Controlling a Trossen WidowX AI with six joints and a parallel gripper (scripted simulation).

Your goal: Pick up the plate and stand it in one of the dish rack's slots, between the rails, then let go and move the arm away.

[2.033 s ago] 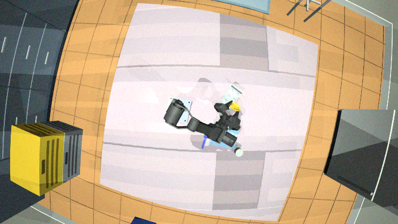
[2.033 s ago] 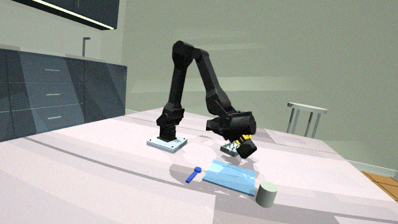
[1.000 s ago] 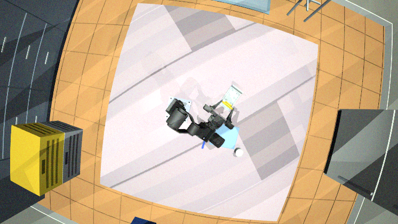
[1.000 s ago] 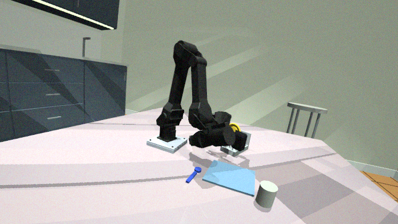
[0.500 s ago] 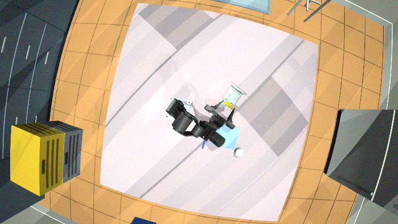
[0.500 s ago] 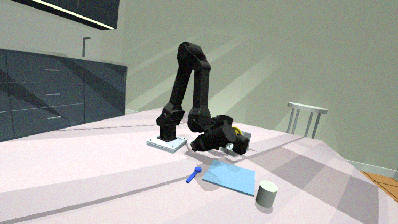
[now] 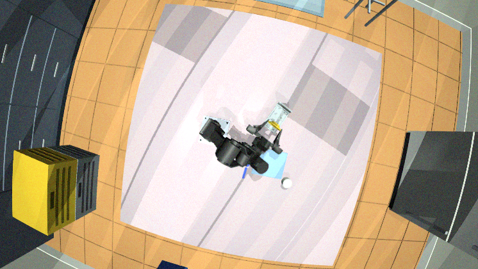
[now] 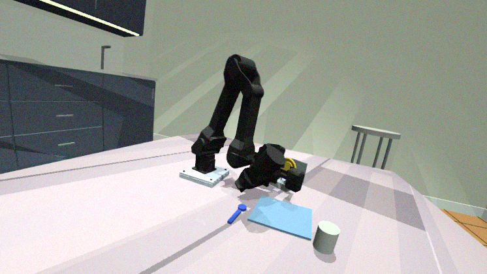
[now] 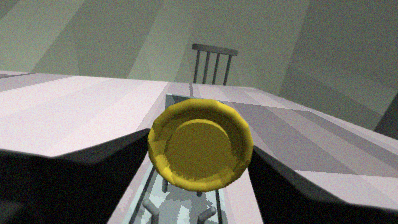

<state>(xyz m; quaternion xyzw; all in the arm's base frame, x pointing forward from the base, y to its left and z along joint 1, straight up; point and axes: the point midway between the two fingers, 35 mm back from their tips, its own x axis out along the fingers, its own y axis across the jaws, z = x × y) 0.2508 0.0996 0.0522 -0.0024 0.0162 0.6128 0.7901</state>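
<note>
Right now the dish rack is 3 cm to the left of my gripper tip and 5 cm below it. The rest, counted from my gripper tip: yellow plate: 1 cm to the right; blue spoon: 4 cm behind, 24 cm to the right, 7 cm below; light blue mat: 5 cm ahead, 18 cm to the right, 7 cm below.
</note>
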